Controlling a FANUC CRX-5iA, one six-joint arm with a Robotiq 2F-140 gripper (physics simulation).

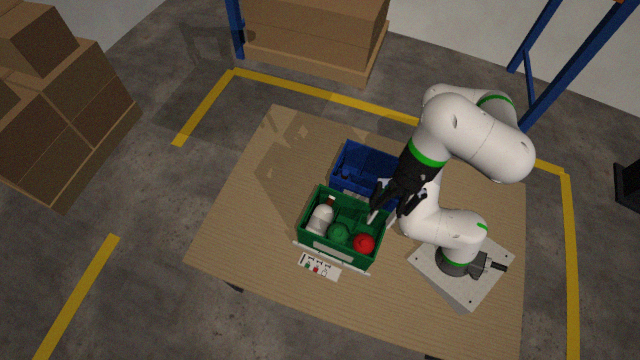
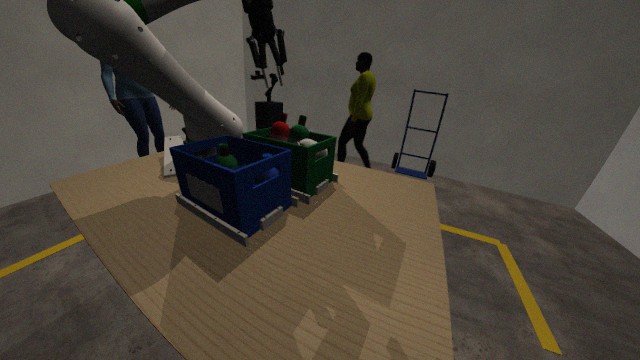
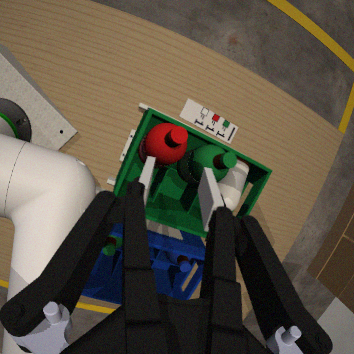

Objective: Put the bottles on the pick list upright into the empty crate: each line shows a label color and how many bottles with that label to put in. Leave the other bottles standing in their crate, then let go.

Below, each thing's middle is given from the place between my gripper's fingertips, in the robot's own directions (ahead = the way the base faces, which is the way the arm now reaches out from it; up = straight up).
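Relative to the white bottle (image 3: 230, 186), my hand is 20 cm above, 2 cm to the left of and 18 cm short of it. Pick list (image 3: 193, 112), from my hand: 11 cm ahead, 11 cm to the left, 33 cm below.
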